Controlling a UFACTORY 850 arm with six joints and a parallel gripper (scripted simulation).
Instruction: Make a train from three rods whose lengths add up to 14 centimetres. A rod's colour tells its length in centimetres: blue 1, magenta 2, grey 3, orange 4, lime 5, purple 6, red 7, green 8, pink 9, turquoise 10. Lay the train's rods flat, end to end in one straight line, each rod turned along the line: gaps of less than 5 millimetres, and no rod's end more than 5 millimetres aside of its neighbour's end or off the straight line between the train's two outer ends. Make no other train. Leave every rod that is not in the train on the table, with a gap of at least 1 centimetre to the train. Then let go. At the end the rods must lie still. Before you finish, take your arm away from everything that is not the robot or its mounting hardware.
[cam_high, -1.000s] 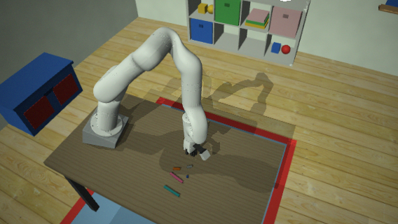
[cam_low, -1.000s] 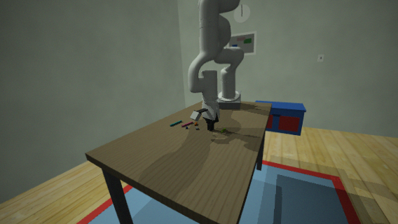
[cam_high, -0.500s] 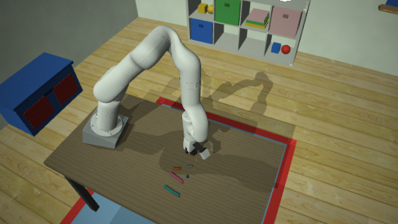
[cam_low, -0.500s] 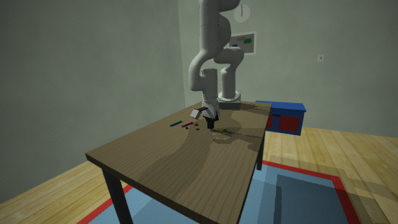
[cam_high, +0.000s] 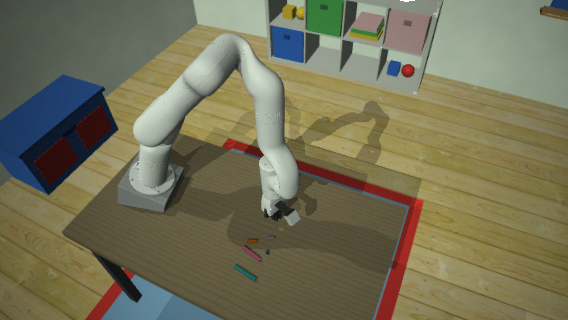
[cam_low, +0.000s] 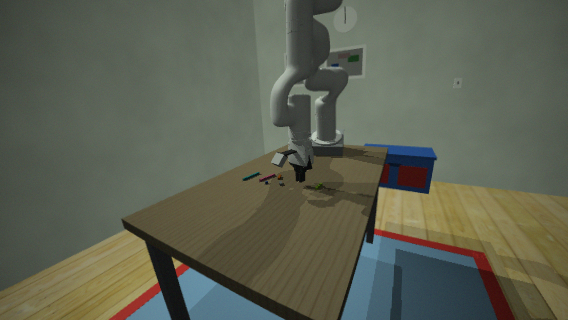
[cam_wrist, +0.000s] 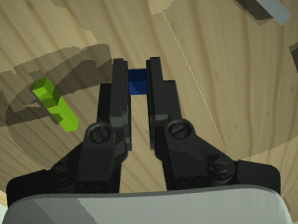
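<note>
Right now the orange rod is 7 cm behind my hand, 12 cm to the right of it and 4 cm below it. From my hand the other things lie so: pink rod (5 cm behind, 17 cm to the right, 4 cm below); then grey rod (9 cm to the right, 4 cm below); then lime rod (1 cm behind, 7 cm to the left, 4 cm below).
</note>
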